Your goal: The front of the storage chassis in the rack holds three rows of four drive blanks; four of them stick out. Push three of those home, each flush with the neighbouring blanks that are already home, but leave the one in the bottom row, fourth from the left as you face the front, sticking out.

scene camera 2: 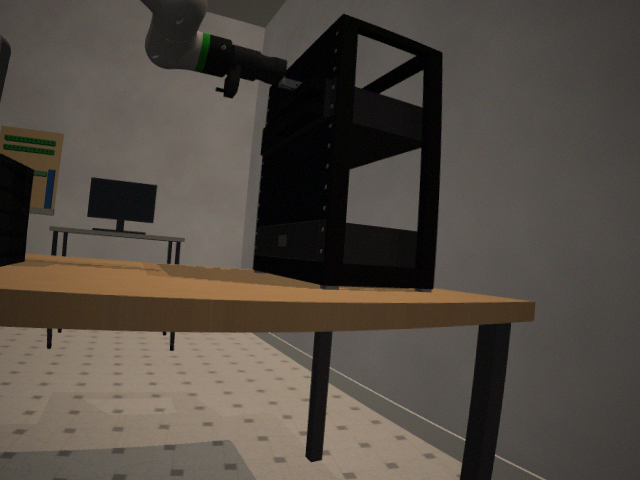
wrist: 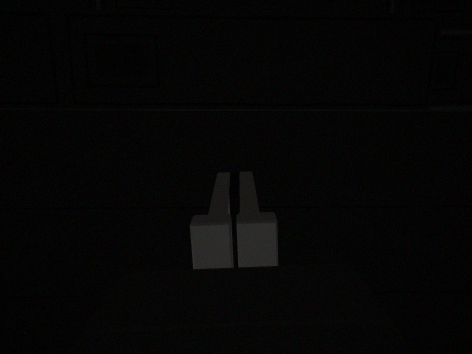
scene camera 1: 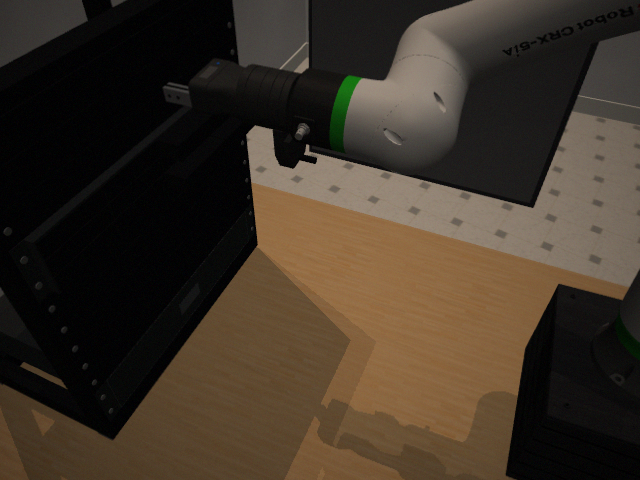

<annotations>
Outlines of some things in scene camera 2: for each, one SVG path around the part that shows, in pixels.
My gripper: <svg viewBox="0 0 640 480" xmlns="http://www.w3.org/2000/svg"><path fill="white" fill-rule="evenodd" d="M243 47L241 79L249 81L261 80L271 85L278 84L278 88L292 91L302 84L302 82L285 78L287 60L268 57L260 51Z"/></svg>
A black rack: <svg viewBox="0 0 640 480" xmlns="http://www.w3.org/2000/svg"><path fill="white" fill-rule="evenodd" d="M343 14L286 70L285 78L302 82L302 84L294 91L278 88L279 83L272 85L269 89L266 127L263 129L261 156L263 157L253 270L255 273L269 273L319 284L321 289L339 290L339 286L410 288L418 292L432 292L435 275L440 187L442 52L384 28ZM421 148L417 231L346 223L349 170ZM424 70L423 108L379 94ZM355 87L358 34L416 55L364 88Z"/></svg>
</annotations>
